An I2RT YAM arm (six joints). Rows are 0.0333 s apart.
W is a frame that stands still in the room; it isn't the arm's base.
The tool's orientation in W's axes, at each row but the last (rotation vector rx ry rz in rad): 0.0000 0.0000 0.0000; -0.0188 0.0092 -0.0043; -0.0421 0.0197 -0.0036; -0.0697 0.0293 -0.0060; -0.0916 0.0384 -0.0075; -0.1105 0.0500 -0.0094; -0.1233 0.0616 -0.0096
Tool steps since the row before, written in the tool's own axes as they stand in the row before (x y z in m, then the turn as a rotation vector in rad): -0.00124 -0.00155 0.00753 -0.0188 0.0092 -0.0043; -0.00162 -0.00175 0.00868 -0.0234 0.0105 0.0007; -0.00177 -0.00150 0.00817 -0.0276 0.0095 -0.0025; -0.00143 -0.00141 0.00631 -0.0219 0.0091 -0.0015; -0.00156 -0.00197 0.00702 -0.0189 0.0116 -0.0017; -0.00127 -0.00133 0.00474 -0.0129 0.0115 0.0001; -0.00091 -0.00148 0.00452 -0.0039 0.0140 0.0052
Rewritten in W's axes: -0.00124 -0.00155 0.00753 -0.0188 0.0092 -0.0043; -0.00155 -0.00158 0.00873 -0.0233 0.0106 0.0007; -0.00161 -0.00115 0.00826 -0.0276 0.0095 -0.0024; -0.00125 -0.00096 0.00643 -0.0219 0.0091 -0.0015; -0.00130 -0.00131 0.00723 -0.0189 0.0116 -0.0020; -0.00104 -0.00079 0.00491 -0.0128 0.0116 -0.0005; -0.00064 -0.00090 0.00471 -0.0035 0.0146 0.0037
